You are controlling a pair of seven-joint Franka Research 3 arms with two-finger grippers.
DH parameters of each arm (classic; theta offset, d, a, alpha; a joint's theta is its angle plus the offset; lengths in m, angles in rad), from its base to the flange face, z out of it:
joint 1: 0 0.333 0 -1.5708
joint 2: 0 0 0 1.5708
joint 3: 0 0.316 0.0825 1.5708
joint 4: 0 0 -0.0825 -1.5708
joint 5: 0 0.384 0 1.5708
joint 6: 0 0 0.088 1.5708
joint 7: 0 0.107 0 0
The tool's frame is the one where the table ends.
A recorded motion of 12 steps. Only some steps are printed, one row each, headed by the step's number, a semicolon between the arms.
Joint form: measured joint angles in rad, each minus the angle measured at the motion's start. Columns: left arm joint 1, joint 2, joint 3, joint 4, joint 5, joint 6, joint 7; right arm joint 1, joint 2, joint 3, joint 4, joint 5, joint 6, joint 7.
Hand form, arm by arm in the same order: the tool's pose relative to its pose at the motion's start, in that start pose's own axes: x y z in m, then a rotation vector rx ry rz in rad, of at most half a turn. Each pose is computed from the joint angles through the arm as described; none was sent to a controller.
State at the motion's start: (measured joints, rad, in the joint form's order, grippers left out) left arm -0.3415 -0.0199 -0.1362 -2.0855 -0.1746 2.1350 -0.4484; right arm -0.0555 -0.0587 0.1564 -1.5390 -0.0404 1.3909 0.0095
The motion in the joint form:
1: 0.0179 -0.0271 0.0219 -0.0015 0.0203 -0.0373 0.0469; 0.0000 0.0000 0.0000 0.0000 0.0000 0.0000 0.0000
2: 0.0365 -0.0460 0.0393 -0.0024 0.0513 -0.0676 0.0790; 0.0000 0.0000 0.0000 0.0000 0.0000 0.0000 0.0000
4: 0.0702 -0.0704 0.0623 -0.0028 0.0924 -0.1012 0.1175; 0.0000 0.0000 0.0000 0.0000 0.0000 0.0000 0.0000
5: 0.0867 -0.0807 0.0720 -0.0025 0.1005 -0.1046 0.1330; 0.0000 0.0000 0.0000 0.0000 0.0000 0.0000 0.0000
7: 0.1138 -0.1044 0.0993 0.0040 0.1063 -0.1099 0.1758; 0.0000 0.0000 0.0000 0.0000 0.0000 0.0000 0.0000
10: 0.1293 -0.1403 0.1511 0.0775 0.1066 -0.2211 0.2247; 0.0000 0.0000 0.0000 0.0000 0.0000 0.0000 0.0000
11: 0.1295 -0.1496 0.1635 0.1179 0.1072 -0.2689 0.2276; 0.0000 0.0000 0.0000 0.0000 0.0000 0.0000 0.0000
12: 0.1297 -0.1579 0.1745 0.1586 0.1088 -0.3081 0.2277; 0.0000 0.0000 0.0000 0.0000 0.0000 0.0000 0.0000
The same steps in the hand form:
1: 0.0046 -0.0201 -0.0139 0.0209 0.0025 0.0217; 0.0000 0.0000 0.0000 0.0000 0.0000 0.0000
2: 0.0091 -0.0392 -0.0239 0.0504 0.0059 0.0355; 0.0000 0.0000 0.0000 0.0000 0.0000 0.0000
4: 0.0165 -0.0689 -0.0386 0.0874 0.0149 0.0387; 0.0000 0.0000 0.0000 0.0000 0.0000 0.0000
5: 0.0204 -0.0817 -0.0460 0.0916 0.0262 0.0328; 0.0000 0.0000 0.0000 0.0000 0.0000 0.0000
7: 0.0277 -0.1071 -0.0656 0.0880 0.0549 0.0272; 0.0000 0.0000 0.0000 0.0000 0.0000 0.0000
10: 0.0312 -0.1349 -0.1147 0.0822 0.0561 0.0162; 0.0000 0.0000 0.0000 0.0000 0.0000 0.0000
11: 0.0307 -0.1385 -0.1355 0.0796 0.0584 0.0102; 0.0000 0.0000 0.0000 0.0000 0.0000 0.0000
12: 0.0302 -0.1415 -0.1567 0.0763 0.0686 0.0032; 0.0000 0.0000 0.0000 0.0000 0.0000 0.0000

